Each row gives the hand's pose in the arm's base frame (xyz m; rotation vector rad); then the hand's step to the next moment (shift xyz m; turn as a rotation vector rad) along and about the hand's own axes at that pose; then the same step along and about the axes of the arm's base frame.
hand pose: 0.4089 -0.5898 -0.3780 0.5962 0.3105 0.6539
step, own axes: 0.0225 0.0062 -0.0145 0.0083 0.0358 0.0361
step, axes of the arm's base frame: 0.0076 0.0246 -0.0096 0.0054 0.0131 0.0495
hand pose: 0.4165 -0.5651 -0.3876 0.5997 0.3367 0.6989
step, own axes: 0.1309 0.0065 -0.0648 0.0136 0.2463 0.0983
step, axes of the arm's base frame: 0.0603 0.1196 -0.0587 -0.0660 0.1200 0.2275
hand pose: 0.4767 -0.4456 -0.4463 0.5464 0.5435 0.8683
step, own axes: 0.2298 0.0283 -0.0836 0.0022 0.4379 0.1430
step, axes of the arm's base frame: 0.0529 0.2216 -0.0933 -0.1495 0.2024 0.3859
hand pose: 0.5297 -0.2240 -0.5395 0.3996 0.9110 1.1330
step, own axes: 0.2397 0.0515 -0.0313 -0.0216 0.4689 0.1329
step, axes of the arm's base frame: -0.0247 0.2316 -0.0828 -0.1791 0.1919 0.4112
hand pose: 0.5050 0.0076 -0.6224 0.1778 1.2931 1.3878
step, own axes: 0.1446 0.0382 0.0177 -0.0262 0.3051 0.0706
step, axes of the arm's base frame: -0.0559 0.1326 -0.0445 -0.1243 0.1065 0.2683
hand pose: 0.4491 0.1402 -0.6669 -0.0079 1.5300 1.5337
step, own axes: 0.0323 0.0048 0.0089 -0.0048 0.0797 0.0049
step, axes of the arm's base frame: -0.0158 0.0268 -0.0133 -0.0415 0.0184 0.0659
